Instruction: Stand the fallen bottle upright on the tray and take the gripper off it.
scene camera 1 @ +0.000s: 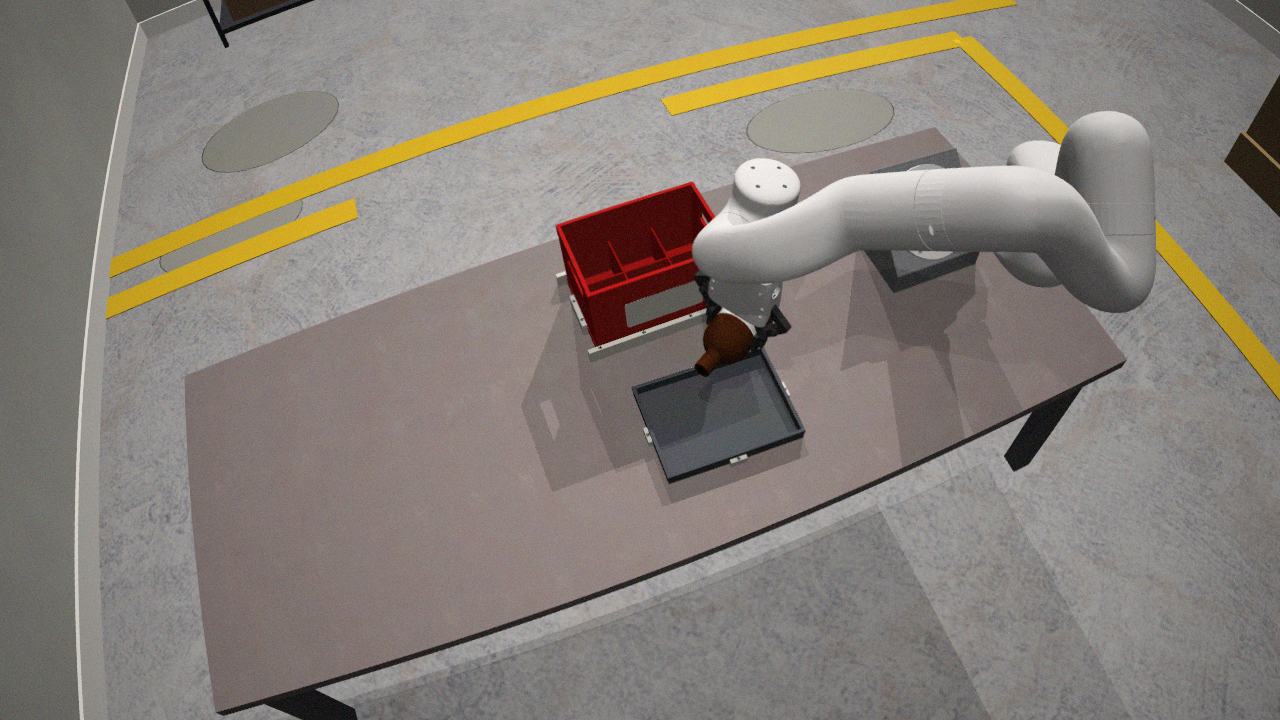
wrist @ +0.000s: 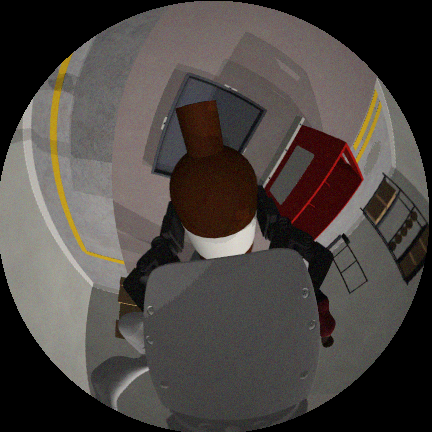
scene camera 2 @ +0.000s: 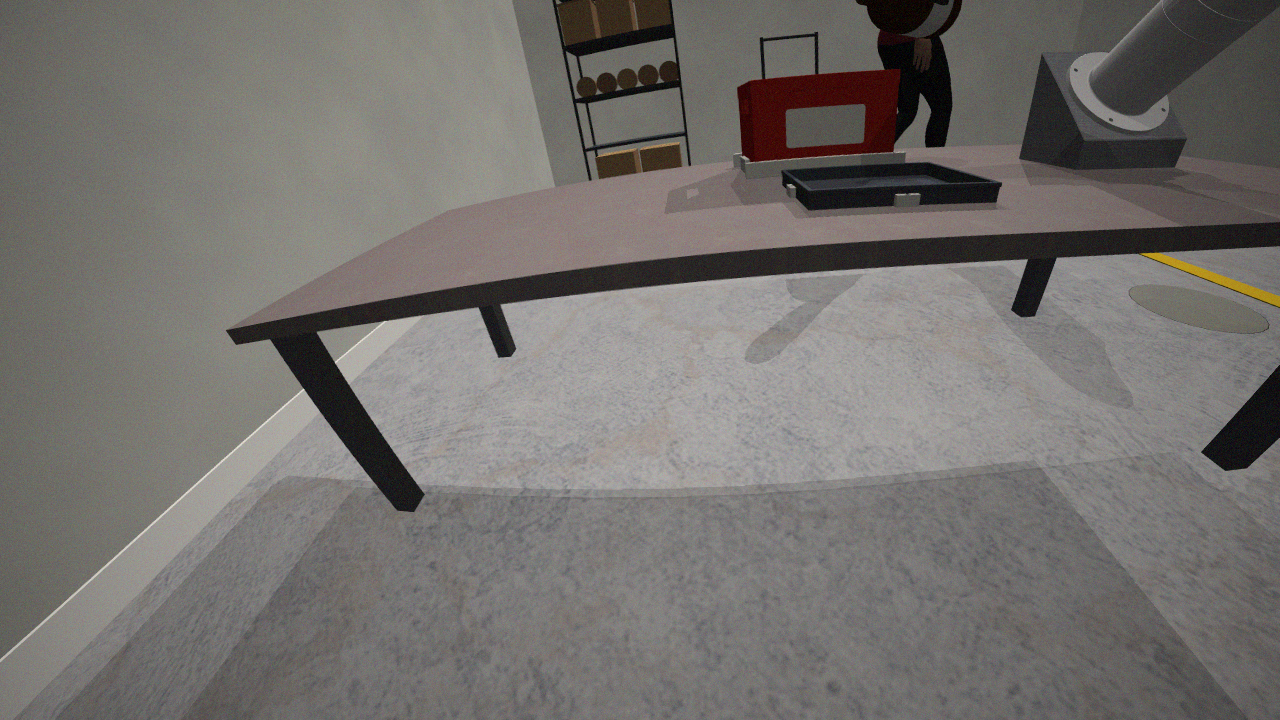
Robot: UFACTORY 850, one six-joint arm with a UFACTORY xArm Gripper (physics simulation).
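Note:
The brown bottle (scene camera 1: pixel 727 338) (scene camera 2: pixel 897 16) (wrist: pixel 214 192) with a white band is off the tray, high above it. It lies roughly on its side in the air, and its neck points away from the wrist. My gripper (scene camera 1: pixel 737 330) (wrist: pixel 216 202) is shut on the bottle around the white band, with one black finger on each side. The dark grey tray (scene camera 1: pixel 707 440) (scene camera 2: pixel 850 195) (wrist: pixel 244 120) lies flat on the table below. The bottle's base is hidden behind the gripper body in the wrist view, and the top edge cuts the bottle off in scene camera 2's view.
A red crate (scene camera 1: pixel 640 300) (scene camera 2: pixel 760 125) (wrist: pixel 327 200) with dividers stands beside the tray, behind pale rails (scene camera 1: pixel 640 338). Small pale clips (scene camera 1: pixel 738 459) (scene camera 2: pixel 906 199) sit at the tray's edges. The arm's grey base block (scene camera 2: pixel 1118 152) stands at the right. A person (scene camera 2: pixel 935 85) stands behind the table.

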